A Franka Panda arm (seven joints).
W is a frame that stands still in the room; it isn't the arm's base.
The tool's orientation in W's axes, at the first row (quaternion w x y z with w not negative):
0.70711, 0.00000, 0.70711, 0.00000
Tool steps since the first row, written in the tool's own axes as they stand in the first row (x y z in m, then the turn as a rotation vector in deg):
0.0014, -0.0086, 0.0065, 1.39, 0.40, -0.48
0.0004, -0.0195, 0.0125, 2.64, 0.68, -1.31
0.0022, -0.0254, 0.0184, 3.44, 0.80, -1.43
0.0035, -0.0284, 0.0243, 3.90, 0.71, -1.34
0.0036, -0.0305, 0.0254, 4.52, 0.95, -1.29
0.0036, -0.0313, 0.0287, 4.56, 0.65, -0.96
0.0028, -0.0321, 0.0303, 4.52, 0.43, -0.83
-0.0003, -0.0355, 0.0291, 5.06, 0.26, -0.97
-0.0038, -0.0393, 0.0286, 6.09, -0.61, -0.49
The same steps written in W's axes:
0.0065, -0.0086, -0.0014, -0.48, 0.40, -1.39
0.0125, -0.0195, -0.0004, -1.31, 0.68, -2.64
0.0184, -0.0254, -0.0022, -1.43, 0.80, -3.44
0.0243, -0.0284, -0.0035, -1.34, 0.71, -3.90
0.0254, -0.0305, -0.0036, -1.29, 0.95, -4.52
0.0287, -0.0313, -0.0036, -0.96, 0.65, -4.56
0.0303, -0.0321, -0.0028, -0.83, 0.43, -4.52
0.0291, -0.0355, 0.0003, -0.97, 0.26, -5.06
0.0286, -0.0393, 0.0038, -0.49, -0.61, -6.09

